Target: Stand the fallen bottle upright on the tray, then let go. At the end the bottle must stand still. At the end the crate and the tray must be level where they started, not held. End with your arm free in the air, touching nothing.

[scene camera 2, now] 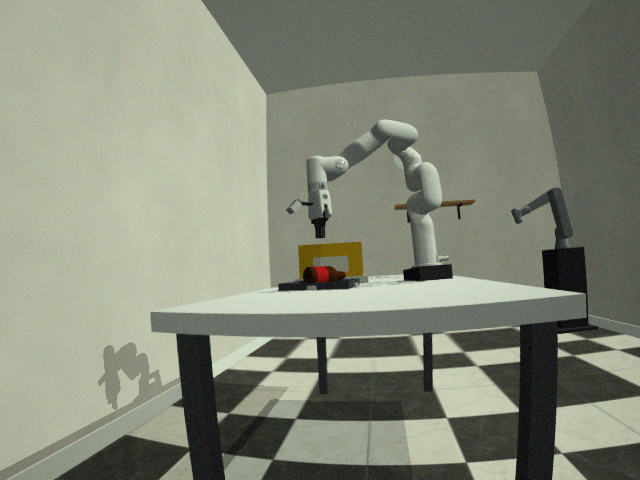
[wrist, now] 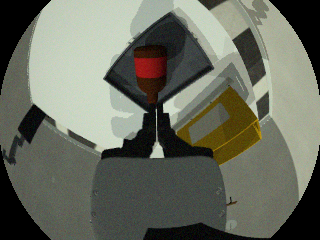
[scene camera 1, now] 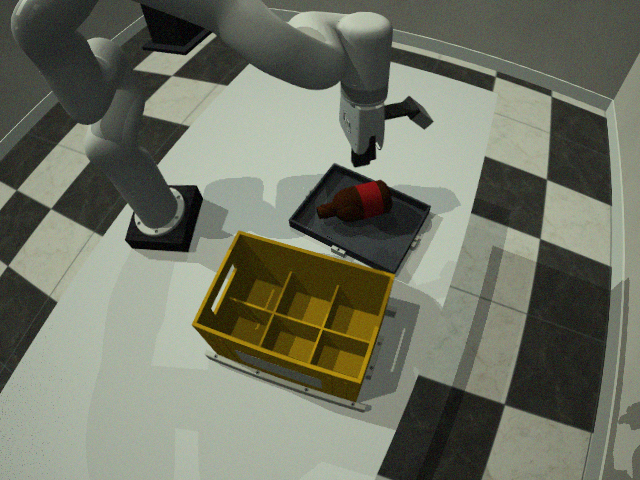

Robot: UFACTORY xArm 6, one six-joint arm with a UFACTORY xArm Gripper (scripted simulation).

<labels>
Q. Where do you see a brown bottle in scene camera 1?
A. At 371, 199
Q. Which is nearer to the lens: the brown bottle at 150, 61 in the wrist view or the yellow crate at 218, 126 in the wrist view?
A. The brown bottle.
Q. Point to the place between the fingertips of the gripper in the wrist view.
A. At 156, 111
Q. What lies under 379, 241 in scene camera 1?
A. A dark grey tray.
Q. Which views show the yellow crate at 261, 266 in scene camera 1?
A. Scene camera 2, the wrist view and scene camera 1: all of them.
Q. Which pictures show the gripper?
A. Scene camera 2, the wrist view and scene camera 1: all of them.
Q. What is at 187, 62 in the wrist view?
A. A dark grey tray.
</labels>
